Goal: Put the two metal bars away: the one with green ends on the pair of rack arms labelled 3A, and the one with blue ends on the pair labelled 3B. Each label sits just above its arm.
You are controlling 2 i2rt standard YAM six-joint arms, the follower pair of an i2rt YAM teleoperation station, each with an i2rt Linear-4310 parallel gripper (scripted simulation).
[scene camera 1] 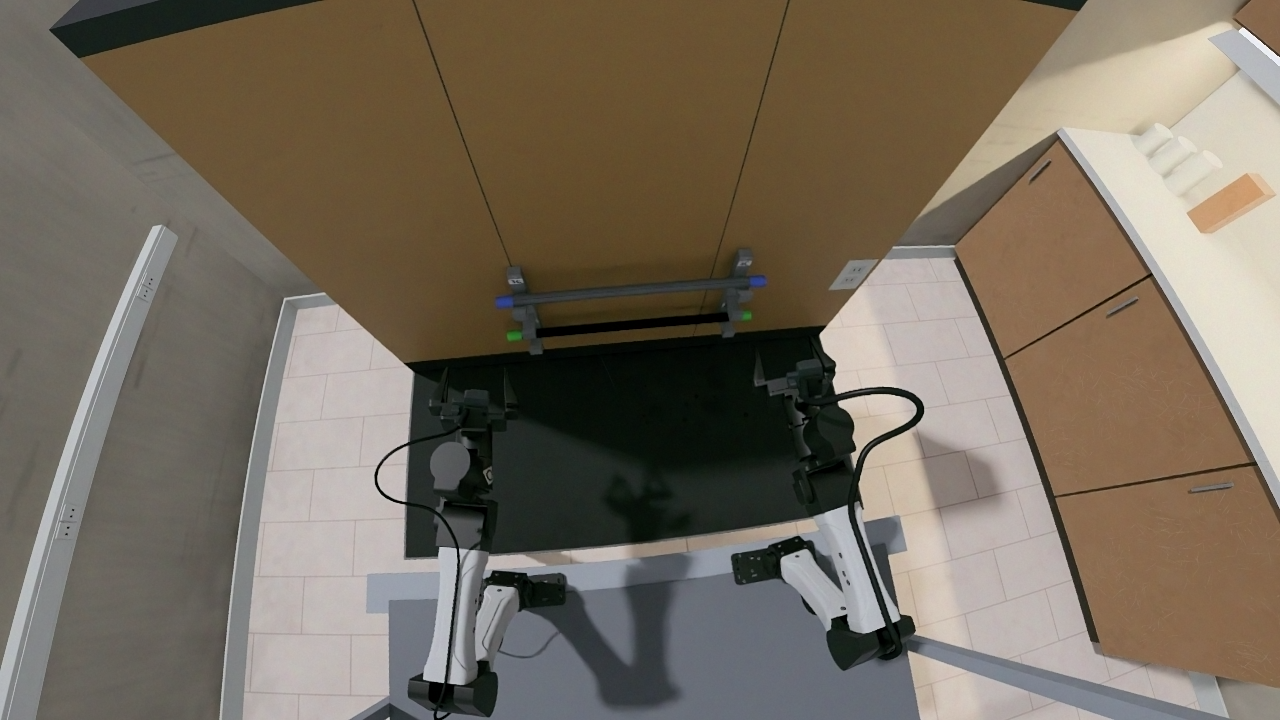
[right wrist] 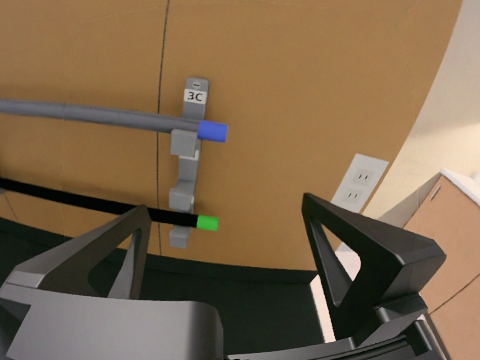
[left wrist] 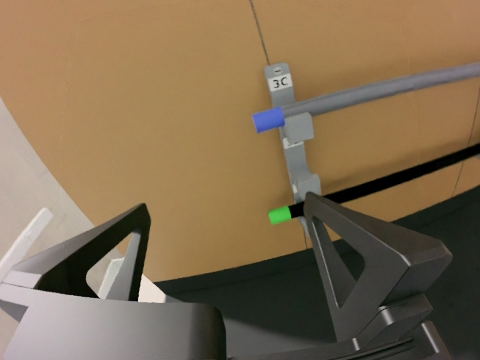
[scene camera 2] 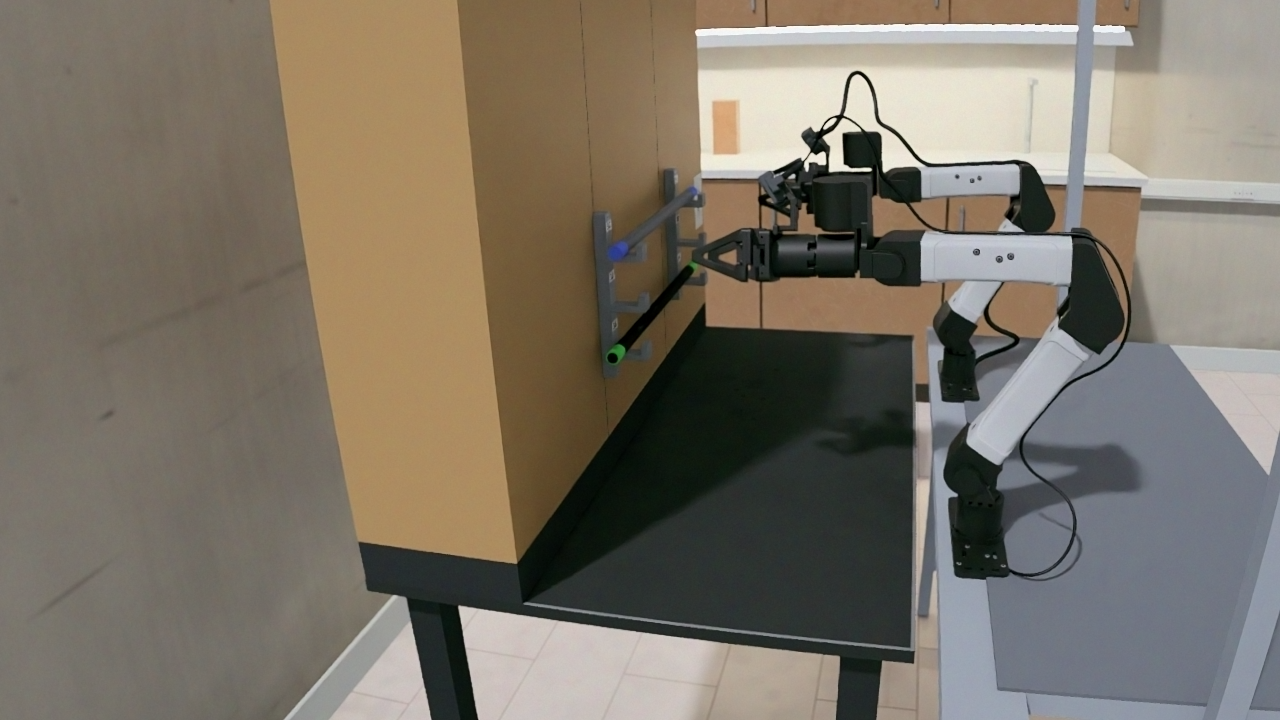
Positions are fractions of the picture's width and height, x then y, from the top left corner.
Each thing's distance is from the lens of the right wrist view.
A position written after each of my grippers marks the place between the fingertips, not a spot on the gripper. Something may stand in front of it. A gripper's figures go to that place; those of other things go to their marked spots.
my right gripper (right wrist: 0.47,0.58): 0.13 m
brown wall panel (right wrist: 0.63,0.26): 0.28 m
white outlet plate (right wrist: 0.75,0.45): 0.36 m
The marked spots on the brown wall panel and the white outlet plate are 0.15 m apart.
